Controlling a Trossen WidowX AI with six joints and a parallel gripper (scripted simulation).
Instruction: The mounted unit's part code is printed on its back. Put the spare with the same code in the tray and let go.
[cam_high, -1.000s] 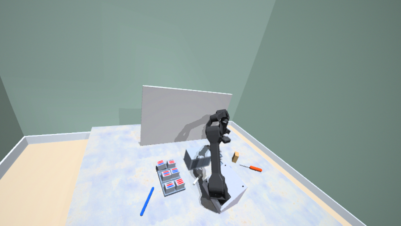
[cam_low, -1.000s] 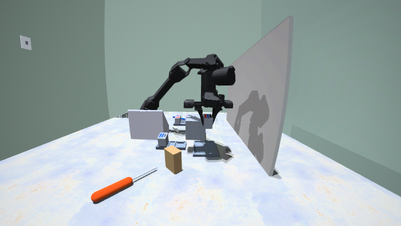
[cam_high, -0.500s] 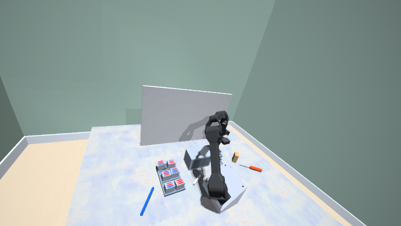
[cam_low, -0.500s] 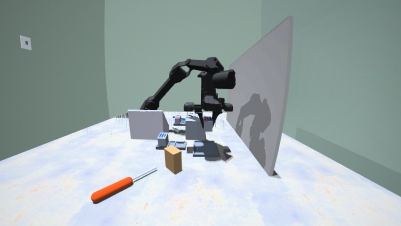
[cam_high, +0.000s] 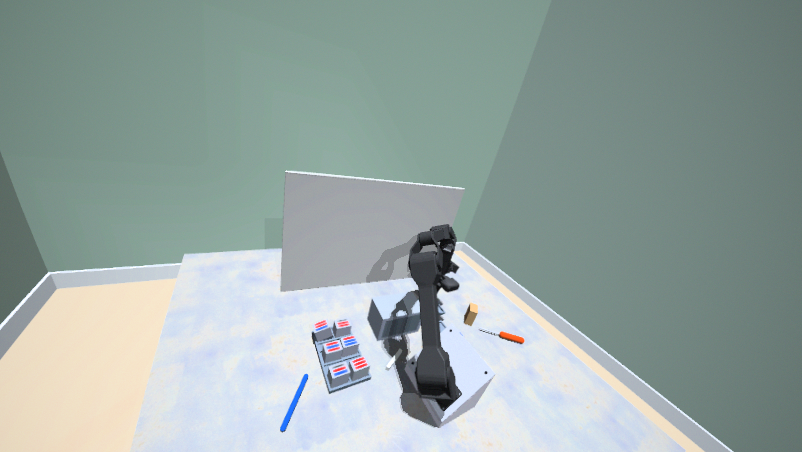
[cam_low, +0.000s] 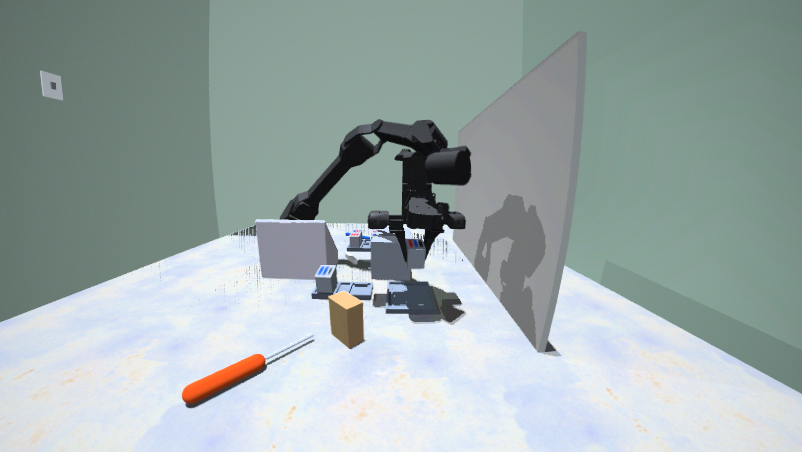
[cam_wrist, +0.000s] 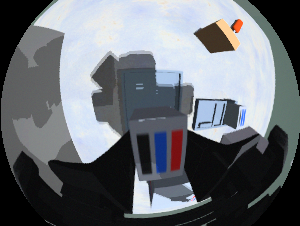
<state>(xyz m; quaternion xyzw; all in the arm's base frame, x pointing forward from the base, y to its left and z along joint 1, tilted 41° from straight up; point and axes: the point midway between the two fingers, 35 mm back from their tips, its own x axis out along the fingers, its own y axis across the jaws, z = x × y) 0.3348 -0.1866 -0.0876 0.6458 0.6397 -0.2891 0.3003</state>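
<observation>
Right now my gripper tip is 8 cm above the tray, 1 cm to the right of it and 1 cm past it. Also, from my gripper tip: grey mounted unit (19 cm to the left, 4 cm below, 4 cm behind); then low rack (15 cm behind, 8 cm below, 3 cm to the left); then tan block (13 cm to the right, 12 cm behind, 5 cm below).
</observation>
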